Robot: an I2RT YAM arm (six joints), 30 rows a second.
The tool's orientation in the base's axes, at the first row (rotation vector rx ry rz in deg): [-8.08 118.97 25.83]
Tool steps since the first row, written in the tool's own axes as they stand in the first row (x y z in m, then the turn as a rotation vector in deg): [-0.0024 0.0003 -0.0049 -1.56 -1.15 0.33]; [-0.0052 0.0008 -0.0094 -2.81 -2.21 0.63]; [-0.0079 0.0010 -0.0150 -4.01 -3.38 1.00]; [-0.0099 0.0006 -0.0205 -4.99 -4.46 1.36]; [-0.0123 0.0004 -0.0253 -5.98 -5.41 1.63]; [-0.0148 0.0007 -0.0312 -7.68 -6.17 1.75]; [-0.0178 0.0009 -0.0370 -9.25 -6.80 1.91]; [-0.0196 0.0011 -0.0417 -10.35 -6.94 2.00]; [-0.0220 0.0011 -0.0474 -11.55 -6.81 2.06]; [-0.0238 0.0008 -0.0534 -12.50 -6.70 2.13]
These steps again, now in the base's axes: [-0.0028 -0.0017 0.0044 1.40 -1.07 0.87]; [-0.0051 -0.0032 0.0090 2.59 -2.04 1.52]; [-0.0082 -0.0053 0.0139 3.84 -3.08 2.06]; [-0.0115 -0.0079 0.0180 4.95 -4.02 2.45]; [-0.0141 -0.0100 0.0222 5.95 -4.88 2.92]; [-0.0176 -0.0122 0.0271 7.15 -5.67 4.10]; [-0.0207 -0.0144 0.0324 8.27 -6.32 5.20]; [-0.0236 -0.0161 0.0362 8.96 -6.51 6.05]; [-0.0270 -0.0184 0.0408 9.60 -6.46 7.08]; [-0.0308 -0.0210 0.0450 10.12 -6.41 7.88]
